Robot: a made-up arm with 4 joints. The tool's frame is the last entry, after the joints.
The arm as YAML. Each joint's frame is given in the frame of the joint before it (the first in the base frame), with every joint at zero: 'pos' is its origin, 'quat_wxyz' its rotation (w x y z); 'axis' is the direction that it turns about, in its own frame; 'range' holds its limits. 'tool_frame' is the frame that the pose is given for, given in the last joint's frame.
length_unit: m
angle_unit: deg
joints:
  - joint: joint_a
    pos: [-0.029, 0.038, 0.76]
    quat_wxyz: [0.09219, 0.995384, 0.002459, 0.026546]
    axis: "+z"
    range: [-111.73, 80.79]
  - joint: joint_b
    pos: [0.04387, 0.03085, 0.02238]
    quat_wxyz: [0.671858, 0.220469, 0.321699, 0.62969]
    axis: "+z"
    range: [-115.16, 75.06]
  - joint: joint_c
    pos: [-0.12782, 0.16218, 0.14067]
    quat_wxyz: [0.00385, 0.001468, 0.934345, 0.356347]
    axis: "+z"
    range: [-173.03, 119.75]
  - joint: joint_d
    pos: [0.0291, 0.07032, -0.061]
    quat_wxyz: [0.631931, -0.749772, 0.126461, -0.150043]
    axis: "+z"
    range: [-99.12, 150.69]
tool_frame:
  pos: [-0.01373, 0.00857, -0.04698]
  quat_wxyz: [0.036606, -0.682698, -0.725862, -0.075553]
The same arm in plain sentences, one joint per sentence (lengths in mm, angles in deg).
The arm has four revolute joints in a row. What follows holds with every joint at zero, and every direction is one of the base frame's. Joint 1 sits 29.0 mm along -x and 38.0 mm along +y and 760.0 mm along +z from the base frame's origin and turns about the direction (0.0533, -0.183399, -0.981593), from -111.73 to 80.79 deg. Joint 2 sits 45.0 mm along +x and 34.0 mm along -y and 14.0 mm along -z from joint 1 and turns about the direction (0.746004, -0.227701, -0.625803), from -115.16 to 75.06 deg. Joint 3 sits 2.0 mm along -x and 49.0 mm along +y and 245.0 mm along -z from joint 2 and turns about -x, from -173.03 to 119.75 deg. Joint 4 sits 61.0 mm along +x and 4.0 mm along +y and 76.0 mm along -z from joint 3 and turns about the direction (0.156301, 0.0597, -0.985904), from -99.12 to 150.69 deg. The tool frame, which is the frame that the pose is given for, sits 2.0 mm along +x and 16.0 mm along -y and 47.0 mm along +z from joint 4; its axes are the base frame's turned by roll 0.00, pitch 0.00 and yaw 0.00 deg (as in URDF: about the fixed x, then y, then z).
